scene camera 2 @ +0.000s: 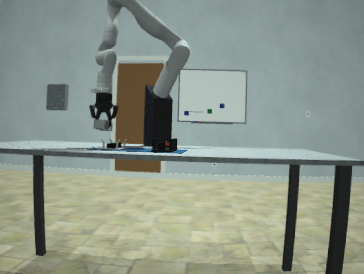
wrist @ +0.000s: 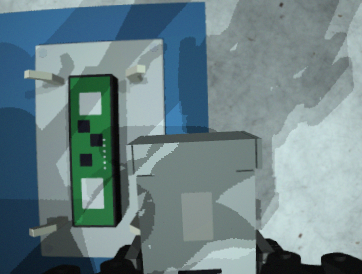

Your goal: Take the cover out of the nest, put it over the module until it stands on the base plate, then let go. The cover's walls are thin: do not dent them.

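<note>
The grey cover (scene camera 2: 102,125) (wrist: 197,185) is held in my gripper (scene camera 2: 103,119) (wrist: 197,251), which is shut on it. It hangs well above the table. In the wrist view the cover lies to the right of the module (scene camera 2: 114,145) (wrist: 94,150), a long green board with a black side, and hides the lower right part of the base plate (wrist: 145,107). The module stands on this light grey plate, long side up and down in the wrist view. The cover's underside and lower rim are hidden in the wrist view. The nest cannot be made out for certain.
Pale posts stand around the module, such as the upper left post (wrist: 42,76) and upper right post (wrist: 136,73). The plate lies on a blue mat (wrist: 186,30). A black block with an orange part (scene camera 2: 159,145) stands on the table (scene camera 2: 240,154), to the right of the module in the scene view.
</note>
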